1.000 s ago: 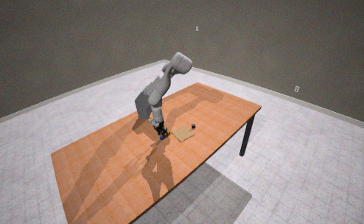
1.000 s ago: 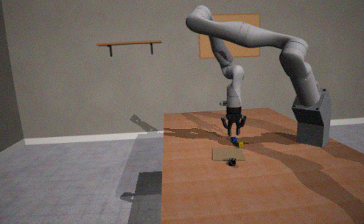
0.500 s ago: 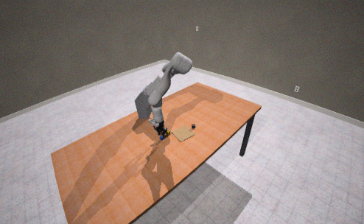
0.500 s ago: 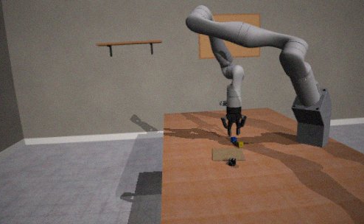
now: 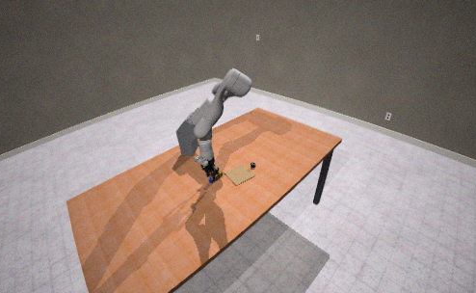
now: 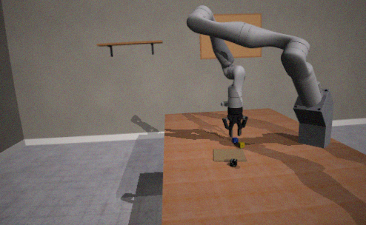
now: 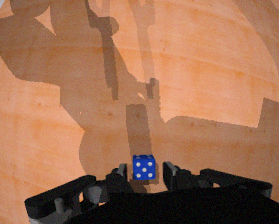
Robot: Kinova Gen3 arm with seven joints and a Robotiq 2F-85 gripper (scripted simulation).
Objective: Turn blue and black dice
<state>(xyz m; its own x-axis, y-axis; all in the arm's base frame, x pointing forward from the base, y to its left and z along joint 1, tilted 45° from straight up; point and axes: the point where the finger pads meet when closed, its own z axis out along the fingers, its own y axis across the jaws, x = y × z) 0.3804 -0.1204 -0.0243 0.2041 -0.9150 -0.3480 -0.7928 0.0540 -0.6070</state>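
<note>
The blue die lies 40 mm below my hand. The rest, counted from my hand: yellow die (70 mm to the left, 40 mm below, 20 mm behind); then tan mat (170 mm to the left, 60 mm ahead, 50 mm below); then black die (280 mm to the left, 60 mm ahead, 40 mm below).
</note>
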